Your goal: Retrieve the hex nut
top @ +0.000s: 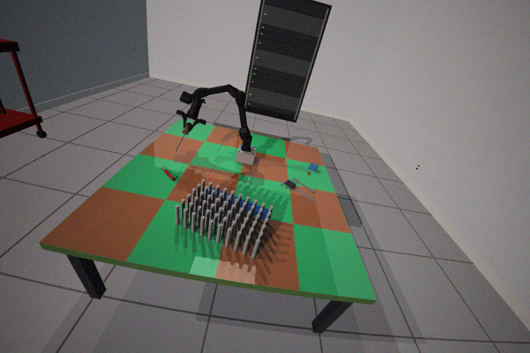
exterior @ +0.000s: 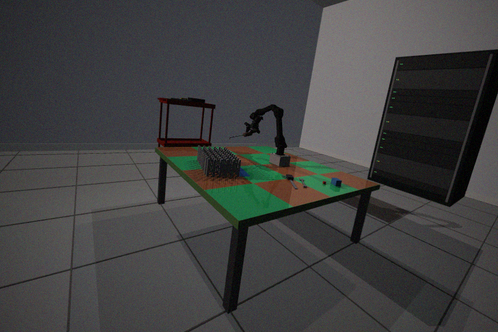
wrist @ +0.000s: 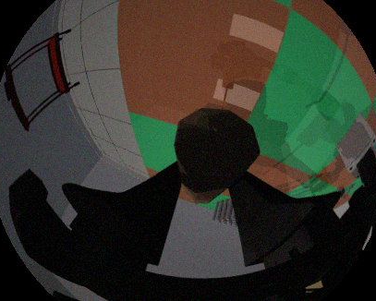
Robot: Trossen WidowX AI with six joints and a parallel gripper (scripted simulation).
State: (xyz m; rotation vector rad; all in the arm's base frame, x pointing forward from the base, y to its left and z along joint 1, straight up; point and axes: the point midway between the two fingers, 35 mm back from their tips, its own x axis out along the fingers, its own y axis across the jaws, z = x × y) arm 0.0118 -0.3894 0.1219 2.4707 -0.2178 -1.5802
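Now: the hook tool 10 cm ahead of my gripper tip and 1 cm below it. Round my gripper tip: grey wrench (79 cm to the left, 22 cm ahead, 17 cm below); then red pen-like tool (23 cm ahead, 17 cm below, 7 cm to the right); then blue taped strip (43 cm ahead, 36 cm to the left, 17 cm below).
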